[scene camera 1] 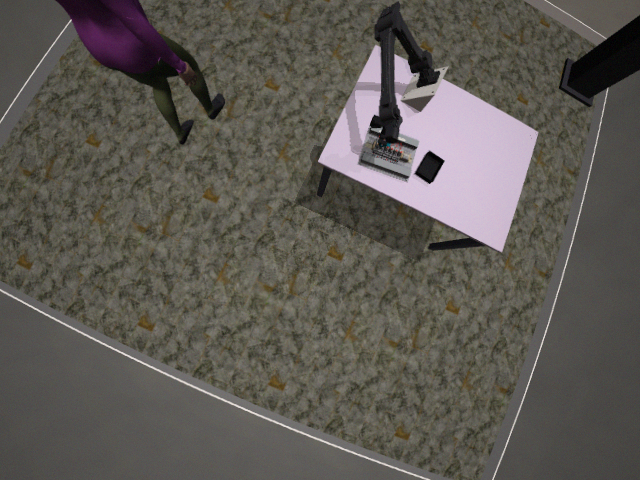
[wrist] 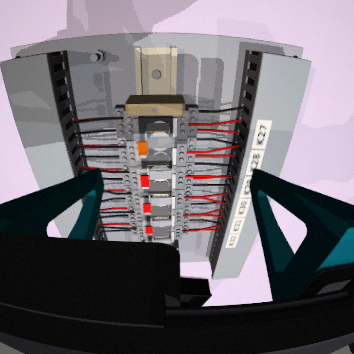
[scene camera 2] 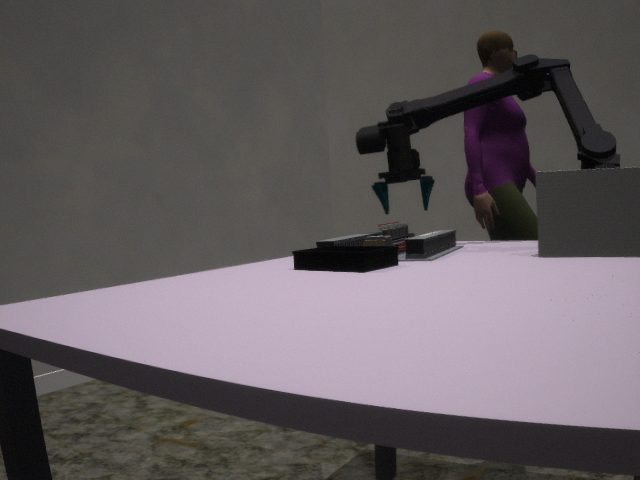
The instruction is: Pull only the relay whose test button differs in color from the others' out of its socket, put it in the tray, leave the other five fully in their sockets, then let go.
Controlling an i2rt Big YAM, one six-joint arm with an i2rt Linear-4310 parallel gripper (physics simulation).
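Where they show: gripper, fingertip midpoint: [scene camera 1: 382, 138] [wrist: 176, 176] [scene camera 2: 406, 212]; arm's base, origin of the base link: [scene camera 1: 428, 80] [scene camera 2: 605, 202].
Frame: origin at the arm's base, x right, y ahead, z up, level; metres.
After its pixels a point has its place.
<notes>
The relay with the orange test button [wrist: 142, 148] {x 0.119, y 0.507, z -0.030 m} sits in its socket at the end of the row beside the tan end bracket, at the K27 end. Three relays with red buttons [wrist: 145, 181] {x 0.092, y 0.503, z -0.030 m} show after it; the remaining two are hidden behind the gripper body in the wrist view. The row is on the grey panel [scene camera 1: 385, 168] [scene camera 2: 431, 244] [wrist: 107, 82] {x 0.148, y 0.546, z -0.097 m}. My gripper [scene camera 2: 406, 211] {x 0.114, y 0.484, z -0.008 m} [wrist: 176, 176] {x 0.114, y 0.484, z -0.008 m} is open and empty above the panel, its teal fingers on either side of the row in the wrist view. The black tray [scene camera 1: 424, 178] {x -0.221, y 0.544, z -0.084 m} [scene camera 2: 330, 260] {x -0.281, y 0.463, z -0.080 m} stands beside the panel, with nothing visible in it.
Grey wiring ducts [wrist: 280, 100] {x 0.161, y 0.405, z -0.057 m} run along both sides of the relay row, with red and black wires between. The arm's base stands on a pale box-like mount [scene camera 1: 424, 98] {x -0.017, y 0.132, z 0.004 m} [scene camera 2: 589, 211] {x -0.058, y 0.030, z -0.014 m} at the table's rear. A person in purple [scene camera 1: 111, 38] [scene camera 2: 496, 129] stands beyond the table [scene camera 1: 475, 170] {x -0.518, y 0.328, z -0.099 m} [scene camera 2: 310, 330] {x -0.705, y 0.231, z -0.100 m}.
</notes>
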